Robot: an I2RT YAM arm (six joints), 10 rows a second.
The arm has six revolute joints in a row. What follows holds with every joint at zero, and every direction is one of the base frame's. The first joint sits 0.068 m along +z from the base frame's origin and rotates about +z. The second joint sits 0.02 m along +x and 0.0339 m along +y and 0.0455 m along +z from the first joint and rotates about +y. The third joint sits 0.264 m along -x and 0.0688 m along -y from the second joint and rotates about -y. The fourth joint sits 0.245 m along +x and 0.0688 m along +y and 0.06 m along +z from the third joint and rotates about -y. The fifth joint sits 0.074 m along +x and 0.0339 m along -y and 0.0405 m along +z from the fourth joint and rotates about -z. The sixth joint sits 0.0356 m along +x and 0.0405 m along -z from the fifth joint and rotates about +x. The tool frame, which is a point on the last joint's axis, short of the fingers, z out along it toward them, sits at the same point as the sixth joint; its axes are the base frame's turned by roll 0, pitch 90 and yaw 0 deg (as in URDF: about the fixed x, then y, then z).
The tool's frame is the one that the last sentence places.
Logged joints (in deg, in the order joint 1, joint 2, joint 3, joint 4, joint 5, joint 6), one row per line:
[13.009, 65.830, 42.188, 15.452, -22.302, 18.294]
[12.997, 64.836, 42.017, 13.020, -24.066, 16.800]
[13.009, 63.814, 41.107, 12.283, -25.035, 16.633]
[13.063, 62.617, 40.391, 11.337, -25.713, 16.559]
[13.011, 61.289, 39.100, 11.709, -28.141, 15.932]
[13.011, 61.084, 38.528, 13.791, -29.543, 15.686]
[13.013, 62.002, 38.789, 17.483, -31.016, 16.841]
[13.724, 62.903, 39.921, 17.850, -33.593, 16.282]
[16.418, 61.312, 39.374, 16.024, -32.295, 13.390]
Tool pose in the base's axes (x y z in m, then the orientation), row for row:
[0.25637, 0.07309, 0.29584, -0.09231, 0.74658, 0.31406, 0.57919]
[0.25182, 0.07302, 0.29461, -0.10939, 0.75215, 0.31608, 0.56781]
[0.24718, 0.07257, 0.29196, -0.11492, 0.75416, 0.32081, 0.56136]
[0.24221, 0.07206, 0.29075, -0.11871, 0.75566, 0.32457, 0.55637]
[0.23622, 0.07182, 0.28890, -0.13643, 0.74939, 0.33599, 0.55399]
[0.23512, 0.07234, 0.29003, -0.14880, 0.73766, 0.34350, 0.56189]
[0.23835, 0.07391, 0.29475, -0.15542, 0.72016, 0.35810, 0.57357]
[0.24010, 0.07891, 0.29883, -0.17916, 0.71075, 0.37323, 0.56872]
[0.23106, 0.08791, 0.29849, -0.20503, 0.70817, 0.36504, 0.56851]
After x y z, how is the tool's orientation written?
As a quaternion, x y z w.
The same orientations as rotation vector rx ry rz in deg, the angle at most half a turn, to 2 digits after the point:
[-12.37, 100.02, 42.08]
[-14.72, 101.25, 42.55]
[-15.51, 101.79, 43.30]
[-16.06, 102.21, 43.90]
[-18.47, 101.46, 45.49]
[-20.08, 99.54, 46.35]
[-20.87, 96.71, 48.09]
[-24.11, 95.64, 50.22]
[-27.59, 95.30, 49.12]

